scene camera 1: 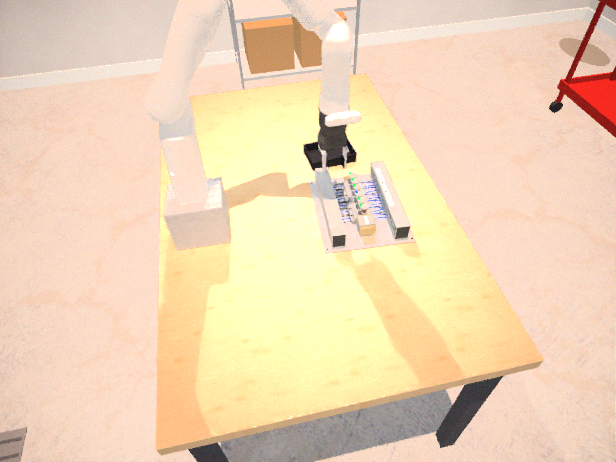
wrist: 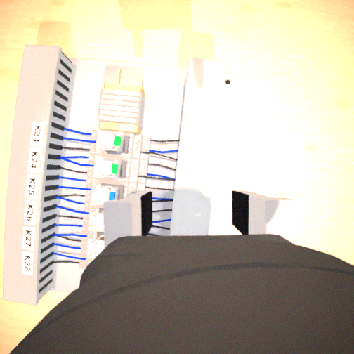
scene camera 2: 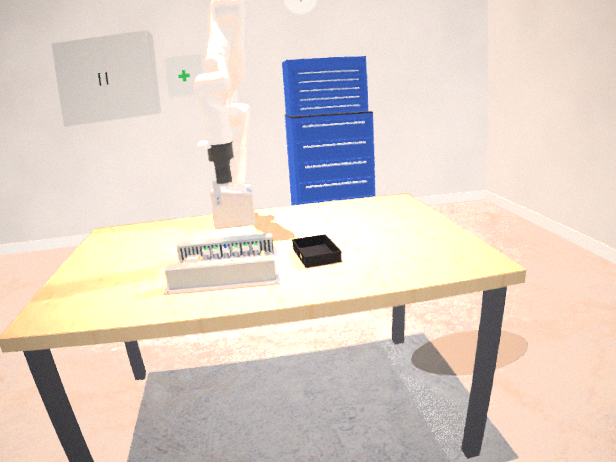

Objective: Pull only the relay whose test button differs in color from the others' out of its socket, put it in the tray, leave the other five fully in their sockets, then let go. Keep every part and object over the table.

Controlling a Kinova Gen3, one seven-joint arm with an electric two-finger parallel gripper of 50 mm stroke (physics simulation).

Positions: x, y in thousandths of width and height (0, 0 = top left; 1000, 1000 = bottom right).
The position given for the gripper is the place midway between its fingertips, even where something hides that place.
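The gripper is visible in scene camera 1 (541, 363) and in scene camera 2 (355, 438), while the wrist view (541, 586) shows it as well.
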